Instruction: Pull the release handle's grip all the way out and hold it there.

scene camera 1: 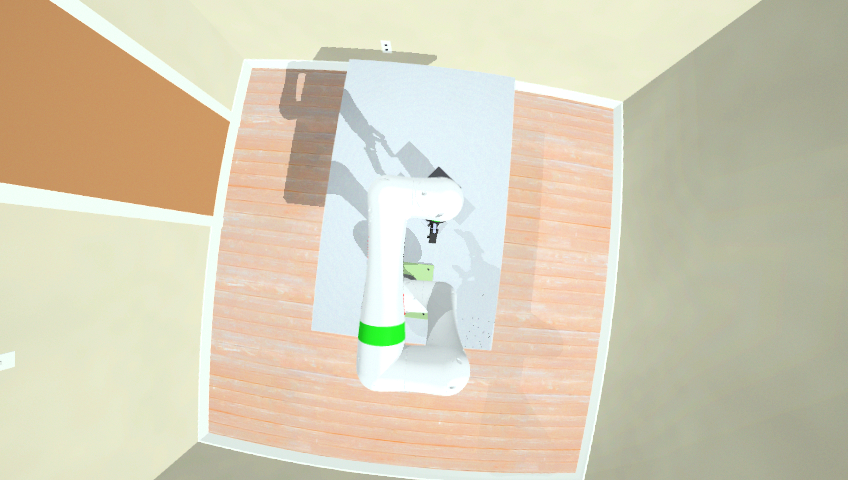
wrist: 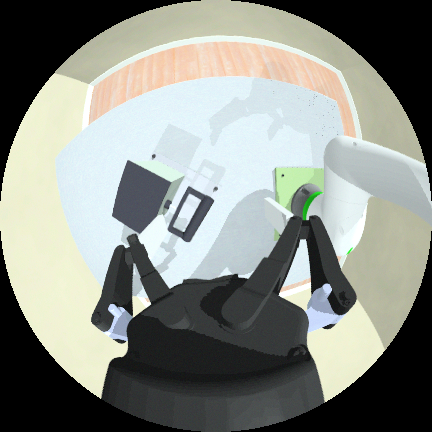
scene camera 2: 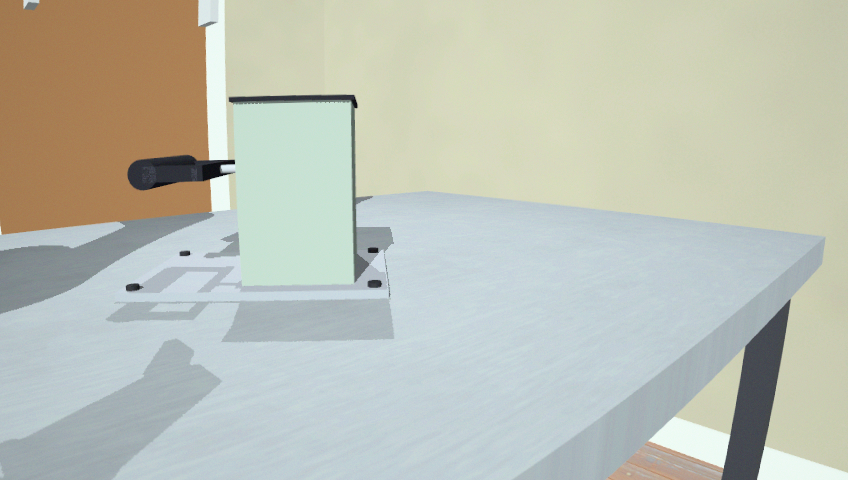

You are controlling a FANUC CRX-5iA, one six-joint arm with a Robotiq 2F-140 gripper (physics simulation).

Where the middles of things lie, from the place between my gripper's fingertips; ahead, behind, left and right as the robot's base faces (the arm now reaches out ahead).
Labels:
Right now my hand is 12 cm short of the bolted base plate (wrist: 191,178), 2 cm to the right of it and 24 cm above it.

